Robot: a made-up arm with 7 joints. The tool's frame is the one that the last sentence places. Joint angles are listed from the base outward.
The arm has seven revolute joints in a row. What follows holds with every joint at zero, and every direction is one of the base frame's. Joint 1 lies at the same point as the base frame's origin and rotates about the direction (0.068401, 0.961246, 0.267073), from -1.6 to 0.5 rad. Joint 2 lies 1 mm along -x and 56.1 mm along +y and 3.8 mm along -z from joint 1 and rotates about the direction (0.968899, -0.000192, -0.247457), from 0 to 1.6 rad. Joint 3 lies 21.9 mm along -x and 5.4 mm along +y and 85.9 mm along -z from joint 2 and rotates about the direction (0.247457, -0.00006, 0.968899), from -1.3 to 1.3 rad. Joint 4 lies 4.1 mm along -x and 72.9 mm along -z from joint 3 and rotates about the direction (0.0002, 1, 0.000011), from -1.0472 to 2.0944 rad. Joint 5 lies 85.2 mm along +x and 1.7 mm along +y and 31.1 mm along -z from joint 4 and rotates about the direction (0.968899, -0.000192, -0.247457), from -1.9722 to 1.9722 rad. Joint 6 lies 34.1 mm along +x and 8.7 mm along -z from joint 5 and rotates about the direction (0.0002, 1, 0.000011), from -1.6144 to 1.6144 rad. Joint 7 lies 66.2 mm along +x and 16.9 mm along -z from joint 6 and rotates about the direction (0.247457, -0.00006, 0.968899), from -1.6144 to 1.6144 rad. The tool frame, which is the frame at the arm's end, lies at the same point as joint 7; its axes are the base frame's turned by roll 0, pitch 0.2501 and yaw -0.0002 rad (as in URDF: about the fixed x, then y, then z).
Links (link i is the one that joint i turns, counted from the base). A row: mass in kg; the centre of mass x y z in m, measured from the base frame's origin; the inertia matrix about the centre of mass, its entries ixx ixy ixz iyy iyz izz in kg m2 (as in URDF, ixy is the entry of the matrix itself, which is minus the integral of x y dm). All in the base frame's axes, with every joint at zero. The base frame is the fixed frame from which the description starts. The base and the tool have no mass.
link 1: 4.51; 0.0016 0.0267 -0.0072; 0.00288 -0.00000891 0 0.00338 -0.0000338 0.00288
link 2: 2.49; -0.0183 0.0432 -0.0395; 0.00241 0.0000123 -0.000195 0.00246 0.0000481 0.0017
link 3: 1.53; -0.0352 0.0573 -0.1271; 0.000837 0 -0.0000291 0.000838 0 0.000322
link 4: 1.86; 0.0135 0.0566 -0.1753; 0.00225 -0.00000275 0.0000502 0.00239 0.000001 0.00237
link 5: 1.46; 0.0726 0.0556 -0.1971; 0.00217 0 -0.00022 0.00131 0 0.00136
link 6: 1.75; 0.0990 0.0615 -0.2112; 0.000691 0 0.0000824 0.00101 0 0.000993
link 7: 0.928; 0.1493 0.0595 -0.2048; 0.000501 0 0.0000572 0.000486 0 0.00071
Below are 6 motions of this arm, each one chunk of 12 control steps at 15 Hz.
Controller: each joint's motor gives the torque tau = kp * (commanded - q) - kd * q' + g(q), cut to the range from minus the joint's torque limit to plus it. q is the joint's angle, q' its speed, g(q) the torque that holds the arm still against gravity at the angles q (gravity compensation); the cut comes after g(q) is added. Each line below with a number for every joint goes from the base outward.
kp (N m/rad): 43 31 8.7 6.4 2 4.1 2.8
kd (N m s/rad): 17 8.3 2.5 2.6 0.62 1.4 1
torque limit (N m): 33 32 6.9 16 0.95 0.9 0.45
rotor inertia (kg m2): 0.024 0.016 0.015 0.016 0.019 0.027 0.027
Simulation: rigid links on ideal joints. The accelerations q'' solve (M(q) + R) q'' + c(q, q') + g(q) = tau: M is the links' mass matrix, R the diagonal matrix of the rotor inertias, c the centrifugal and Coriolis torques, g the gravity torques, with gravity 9.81 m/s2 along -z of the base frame. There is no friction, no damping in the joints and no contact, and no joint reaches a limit. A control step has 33 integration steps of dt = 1/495 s. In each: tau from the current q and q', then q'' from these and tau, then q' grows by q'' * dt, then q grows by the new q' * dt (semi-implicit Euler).
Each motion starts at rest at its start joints. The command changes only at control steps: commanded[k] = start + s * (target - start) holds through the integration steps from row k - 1 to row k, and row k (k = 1, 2, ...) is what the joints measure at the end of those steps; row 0 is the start. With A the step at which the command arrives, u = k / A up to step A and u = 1 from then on. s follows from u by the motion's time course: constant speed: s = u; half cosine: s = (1 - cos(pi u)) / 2; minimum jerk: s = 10 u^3 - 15 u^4 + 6 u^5; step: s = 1 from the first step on.
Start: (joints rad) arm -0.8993 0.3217 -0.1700 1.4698 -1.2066 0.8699 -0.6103
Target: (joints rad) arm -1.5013 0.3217 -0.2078 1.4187 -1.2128 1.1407 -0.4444
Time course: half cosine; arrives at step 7
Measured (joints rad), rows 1 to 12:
1: -0.9025 0.3217 -0.1707 1.4725 -1.2059 0.8719 -0.6095
2: -0.9154 0.3216 -0.1731 1.4803 -1.2036 0.8799 -0.6059
3: -0.9429 0.3217 -0.1772 1.4906 -1.1997 0.8961 -0.5980
4: -0.9864 0.3219 -0.1824 1.4992 -1.1953 0.9203 -0.5852
5: -1.0431 0.3222 -0.1878 1.5023 -1.1923 0.9501 -0.5684
6: -1.1067 0.3225 -0.1925 1.4974 -1.1918 0.9814 -0.5494
7: -1.1689 0.3227 -0.1956 1.4840 -1.1948 1.0098 -0.5310
8: -1.2240 0.3226 -0.1972 1.4665 -1.2004 1.0331 -0.5149
9: -1.2709 0.3223 -0.1982 1.4503 -1.2065 1.0519 -0.5015
10: -1.3103 0.3219 -0.1990 1.4370 -1.2118 1.0674 -0.4906
11: -1.3431 0.3216 -0.1998 1.4269 -1.2158 1.0803 -0.4817
12: -1.3703 0.3213 -0.2006 1.4195 -1.2184 1.0909 -0.4745

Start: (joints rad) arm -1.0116 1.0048 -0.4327 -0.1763 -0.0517 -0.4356 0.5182
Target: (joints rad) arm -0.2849 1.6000 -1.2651 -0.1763 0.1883 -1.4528 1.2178
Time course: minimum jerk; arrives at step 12
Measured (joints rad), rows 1 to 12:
1: -1.0112 1.0054 -0.4332 -0.1765 -0.0517 -0.4363 0.5186
2: -1.0081 1.0097 -0.4368 -0.1774 -0.0513 -0.4414 0.5217
3: -0.9988 1.0218 -0.4483 -0.1794 -0.0495 -0.4566 0.5312
4: -0.9799 1.0451 -0.4726 -0.1822 -0.0448 -0.4872 0.5507
5: -0.9492 1.0812 -0.5132 -0.1850 -0.0357 -0.5364 0.5826
6: -0.9060 1.1291 -0.5716 -0.1867 -0.0213 -0.6043 0.6275
7: -0.8518 1.1861 -0.6462 -0.1865 -0.0015 -0.6879 0.6839
8: -0.7894 1.2479 -0.7330 -0.1839 0.0233 -0.7818 0.7483
9: -0.7232 1.3098 -0.8259 -0.1790 0.0518 -0.8793 0.8160
10: -0.6580 1.3673 -0.9174 -0.1729 0.0819 -0.9734 0.8818
11: -0.5982 1.4170 -1.0005 -0.1667 0.1111 -1.0583 0.9412
12: -0.5464 1.4574 -1.0698 -0.1618 0.1368 -1.1306 0.9916

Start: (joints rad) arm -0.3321 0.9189 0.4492 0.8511 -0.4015 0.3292 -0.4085
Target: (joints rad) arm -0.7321 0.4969 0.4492 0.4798 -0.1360 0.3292 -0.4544
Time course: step
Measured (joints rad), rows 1 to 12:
1: -0.3807 0.8589 0.4927 0.8277 -0.3557 0.3313 -0.4164
2: -0.4344 0.7806 0.4896 0.7796 -0.3083 0.3312 -0.4243
3: -0.4814 0.7105 0.4732 0.7367 -0.2721 0.3315 -0.4298
4: -0.5215 0.6541 0.4568 0.7001 -0.2447 0.3322 -0.4338
5: -0.5555 0.6109 0.4441 0.6680 -0.2234 0.3326 -0.4370
6: -0.5843 0.5791 0.4356 0.6395 -0.2066 0.3325 -0.4396
7: -0.6086 0.5561 0.4308 0.6142 -0.1932 0.3321 -0.4419
8: -0.6291 0.5396 0.4288 0.5921 -0.1824 0.3314 -0.4438
9: -0.6464 0.5279 0.4288 0.5729 -0.1737 0.3306 -0.4455
10: -0.6608 0.5197 0.4300 0.5566 -0.1665 0.3299 -0.4469
11: -0.6729 0.5138 0.4318 0.5429 -0.1607 0.3293 -0.4482
12: -0.6829 0.5096 0.4340 0.5314 -0.1560 0.3288 -0.4492

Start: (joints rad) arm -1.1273 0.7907 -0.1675 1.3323 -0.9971 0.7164 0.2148
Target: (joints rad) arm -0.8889 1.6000 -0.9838 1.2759 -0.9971 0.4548 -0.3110
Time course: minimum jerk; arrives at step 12
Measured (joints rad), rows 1 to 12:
1: -1.1272 0.7912 -0.1684 1.3321 -0.9973 0.7163 0.2145
2: -1.1261 0.7948 -0.1746 1.3305 -0.9982 0.7153 0.2123
3: -1.1230 0.8064 -0.1917 1.3267 -1.0004 0.7121 0.2056
4: -1.1168 0.8312 -0.2238 1.3204 -1.0037 0.7052 0.1915
5: -1.1067 0.8730 -0.2729 1.3121 -1.0075 0.6935 0.1682
6: -1.0925 0.9329 -0.3379 1.3028 -1.0109 0.6764 0.1351
7: -1.0744 1.0087 -0.4151 1.2943 -1.0131 0.6545 0.0933
8: -1.0537 1.0956 -0.4990 1.2883 -1.0133 0.6291 0.0452
9: -1.0316 1.1866 -0.5830 1.2865 -1.0113 0.6026 -0.0057
10: -1.0100 1.2741 -0.6609 1.2894 -1.0071 0.5771 -0.0555
11: -0.9904 1.3519 -0.7276 1.2964 -1.0015 0.5546 -0.1010
12: -0.9737 1.4160 -0.7811 1.3053 -0.9956 0.5361 -0.1398

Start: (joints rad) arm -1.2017 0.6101 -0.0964 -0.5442 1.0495 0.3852 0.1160
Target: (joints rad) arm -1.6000 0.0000 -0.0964 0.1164 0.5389 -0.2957 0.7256
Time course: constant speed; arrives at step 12
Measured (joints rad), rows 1 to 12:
1: -1.2064 0.6005 -0.0934 -0.5383 1.0454 0.3777 0.1218
2: -1.2156 0.5818 -0.0904 -0.5248 1.0341 0.3612 0.1355
3: -1.2286 0.5557 -0.0883 -0.5045 1.0162 0.3373 0.1560
4: -1.2448 0.5238 -0.0871 -0.4783 0.9927 0.3071 0.1820
5: -1.2636 0.4876 -0.0864 -0.4471 0.9648 0.2720 0.2127
6: -1.2846 0.4481 -0.0862 -0.4117 0.9336 0.2329 0.2471
7: -1.3075 0.4059 -0.0861 -0.3728 0.8997 0.1905 0.2845
8: -1.3319 0.3618 -0.0861 -0.3310 0.8639 0.1454 0.3244
9: -1.3578 0.3162 -0.0861 -0.2868 0.8267 0.0982 0.3663
10: -1.3847 0.2694 -0.0862 -0.2407 0.7882 0.0492 0.4099
11: -1.4127 0.2218 -0.0862 -0.1929 0.7489 -0.0012 0.4548
12: -1.4415 0.1734 -0.0862 -0.1439 0.7089 -0.0528 0.5008

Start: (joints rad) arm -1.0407 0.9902 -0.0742 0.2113 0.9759 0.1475 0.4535
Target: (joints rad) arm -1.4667 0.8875 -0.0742 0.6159 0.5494 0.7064 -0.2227
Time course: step
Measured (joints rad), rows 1 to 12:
1: -1.0993 0.9681 -0.0825 0.2735 0.9270 0.1990 0.4164
2: -1.1569 0.9477 -0.0843 0.3274 0.8524 0.2904 0.3218
3: -1.2059 0.9331 -0.0827 0.3717 0.7872 0.3684 0.2242
4: -1.2473 0.9226 -0.0803 0.4086 0.7352 0.4320 0.1423
5: -1.2823 0.9147 -0.0781 0.4397 0.6945 0.4836 0.0751
6: -1.3118 0.9088 -0.0763 0.4660 0.6627 0.5255 0.0203
7: -1.3365 0.9042 -0.0750 0.4882 0.6380 0.5595 -0.0245
8: -1.3574 0.9006 -0.0742 0.5071 0.6186 0.5871 -0.0610
9: -1.3749 0.8978 -0.0736 0.5231 0.6035 0.6094 -0.0908
10: -1.3896 0.8956 -0.0732 0.5368 0.5917 0.6276 -0.1151
11: -1.4019 0.8939 -0.0731 0.5484 0.5824 0.6424 -0.1349
12: -1.4123 0.8926 -0.0730 0.5583 0.5752 0.6543 -0.1511

